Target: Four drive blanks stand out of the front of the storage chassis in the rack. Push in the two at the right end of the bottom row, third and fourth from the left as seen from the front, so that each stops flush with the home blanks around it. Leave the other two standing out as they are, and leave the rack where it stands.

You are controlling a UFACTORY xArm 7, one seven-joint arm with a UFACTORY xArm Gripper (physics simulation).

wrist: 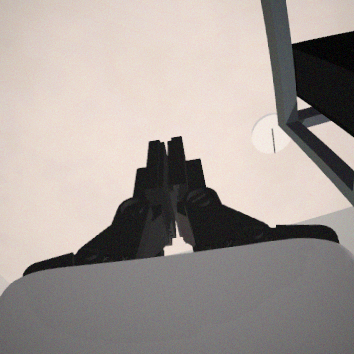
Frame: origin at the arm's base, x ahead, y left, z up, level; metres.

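Where they show: gripper, fingertip midpoint: [170, 162].
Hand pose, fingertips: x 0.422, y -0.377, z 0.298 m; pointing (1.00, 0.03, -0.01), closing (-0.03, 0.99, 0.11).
Observation:
After its pixels a point has its place.
My gripper [170, 162] {x 0.422, y -0.377, z 0.299 m} is shut and empty, its two dark fingertips together near the middle of the wrist view. Part of the rack [281, 65] {x 0.753, y -0.189, z 0.369 m} shows at the upper right as a grey-green upright post, with lower bars that meet at its foot. A black body [325, 75] {x 0.660, y -0.160, z 0.368 m}, which may be the storage chassis, shows behind the post at the right edge. The gripper is to the left of the rack in this view and apart from it. The drive blanks and the chassis front do not show in the wrist view.
A pale round disc [265, 134] with a thin dark line lies beside the foot of the post. A pale, cream-coloured surface [90, 90] spans the left and middle of the view. A greyer strip [330, 220] shows at the lower right.

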